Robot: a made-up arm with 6 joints. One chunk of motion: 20 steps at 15 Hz.
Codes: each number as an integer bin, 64 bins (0 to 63) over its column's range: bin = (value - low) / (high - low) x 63, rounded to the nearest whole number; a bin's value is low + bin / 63 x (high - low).
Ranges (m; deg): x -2.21..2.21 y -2.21..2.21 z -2.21..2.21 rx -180..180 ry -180..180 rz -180..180
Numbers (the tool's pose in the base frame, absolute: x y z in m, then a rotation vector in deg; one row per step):
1: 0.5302 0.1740 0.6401 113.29 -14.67 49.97
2: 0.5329 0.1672 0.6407 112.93 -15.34 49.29
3: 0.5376 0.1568 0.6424 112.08 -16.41 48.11
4: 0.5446 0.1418 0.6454 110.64 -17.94 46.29
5: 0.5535 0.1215 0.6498 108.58 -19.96 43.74
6: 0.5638 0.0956 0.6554 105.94 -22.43 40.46
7: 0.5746 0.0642 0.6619 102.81 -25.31 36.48
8: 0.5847 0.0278 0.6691 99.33 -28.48 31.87
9: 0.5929 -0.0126 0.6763 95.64 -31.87 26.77
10: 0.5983 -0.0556 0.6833 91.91 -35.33 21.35
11: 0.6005 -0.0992 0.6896 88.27 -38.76 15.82
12: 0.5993 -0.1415 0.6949 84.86 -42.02 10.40
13: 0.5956 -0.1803 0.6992 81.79 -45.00 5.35
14: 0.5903 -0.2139 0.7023 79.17 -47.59 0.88
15: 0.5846 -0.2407 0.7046 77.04 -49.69 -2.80
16: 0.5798 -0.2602 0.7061 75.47 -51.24 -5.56
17: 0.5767 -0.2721 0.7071 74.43 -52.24 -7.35
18: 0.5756 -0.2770 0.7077 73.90 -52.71 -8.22
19: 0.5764 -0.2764 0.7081 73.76 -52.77 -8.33
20: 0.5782 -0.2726 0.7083 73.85 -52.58 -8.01
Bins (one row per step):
1: 39 34 41 51 29 40
2: 39 34 41 51 29 40
3: 39 34 41 51 29 40
4: 39 34 41 51 28 40
5: 39 33 41 51 28 39
6: 40 33 41 50 28 39
7: 40 32 41 49 27 38
8: 40 32 41 49 27 37
9: 40 31 41 48 26 36
10: 40 31 41 48 25 35
11: 40 30 41 47 25 34
12: 40 29 41 46 24 33
13: 40 29 41 46 24 32
14: 40 28 42 45 23 32
15: 40 28 42 45 23 31
16: 40 28 42 45 23 31
17: 40 28 42 45 22 30
18: 40 28 42 44 22 30
19: 40 28 42 44 22 30
20: 40 28 42 44 22 30

